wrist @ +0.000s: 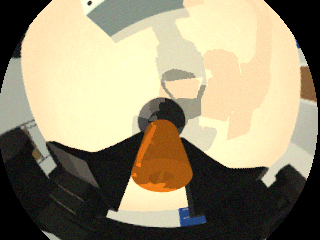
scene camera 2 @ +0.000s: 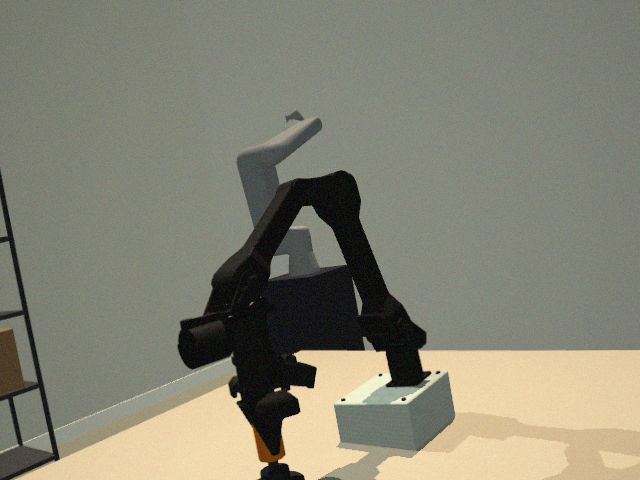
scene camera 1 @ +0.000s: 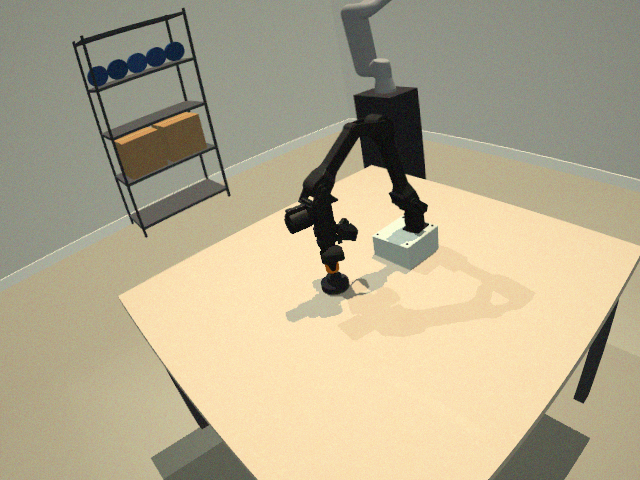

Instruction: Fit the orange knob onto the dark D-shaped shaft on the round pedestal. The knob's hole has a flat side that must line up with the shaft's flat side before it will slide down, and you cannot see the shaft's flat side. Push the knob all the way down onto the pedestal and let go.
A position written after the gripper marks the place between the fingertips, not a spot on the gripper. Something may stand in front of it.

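Observation:
Dark round pedestal (wrist: 161, 108). Orange knob (wrist: 161, 165), held by the gripper (scene camera 2: 271, 450). Gripper (wrist: 161, 138) in the wrist view, too. Same gripper (scene camera 1: 332, 266) in scene camera 1.

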